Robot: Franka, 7 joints.
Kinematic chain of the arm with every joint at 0, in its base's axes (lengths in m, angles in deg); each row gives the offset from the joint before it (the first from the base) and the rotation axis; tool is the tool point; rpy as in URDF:
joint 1: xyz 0 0 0.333 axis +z
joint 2: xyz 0 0 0 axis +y
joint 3: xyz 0 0 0.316 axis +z
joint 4: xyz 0.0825 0 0 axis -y
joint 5: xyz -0.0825 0 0.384 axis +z
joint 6: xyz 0 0 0 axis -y
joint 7: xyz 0.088 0 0 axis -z
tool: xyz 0 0 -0.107 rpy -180 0 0
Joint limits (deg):
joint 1: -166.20..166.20
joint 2: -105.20..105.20
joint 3: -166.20..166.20
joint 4: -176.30..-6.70
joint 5: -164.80..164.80
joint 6: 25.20..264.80
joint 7: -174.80..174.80
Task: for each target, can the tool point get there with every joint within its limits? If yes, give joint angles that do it. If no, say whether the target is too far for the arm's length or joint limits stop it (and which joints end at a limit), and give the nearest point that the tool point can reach.
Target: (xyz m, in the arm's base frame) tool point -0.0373 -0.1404 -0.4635
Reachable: no: joint limits stop it (at a limit: joint 2) | nearest point -0.0437 -0.1646 -0.3486 | short by 0.118 m
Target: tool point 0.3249 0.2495 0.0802
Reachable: yes | joints -22.97 59.40 61.89 -135.37 -89.81 84.75 -25.96
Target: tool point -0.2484 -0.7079 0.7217
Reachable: yes | joints 85.75 -56.62 127.55 -27.50 52.99 173.64 140.23
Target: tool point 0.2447 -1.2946 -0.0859
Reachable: no: too far | nearest point 0.1518 -0.8033 0.0731 | short by 0.525 m
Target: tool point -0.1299 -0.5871 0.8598
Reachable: yes | joints 91.34 -80.86 7.19 -60.54 -65.60 185.38 67.70
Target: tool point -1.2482 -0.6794 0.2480
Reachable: no: too far | nearest point -0.7522 -0.4094 0.2818 | short by 0.566 m
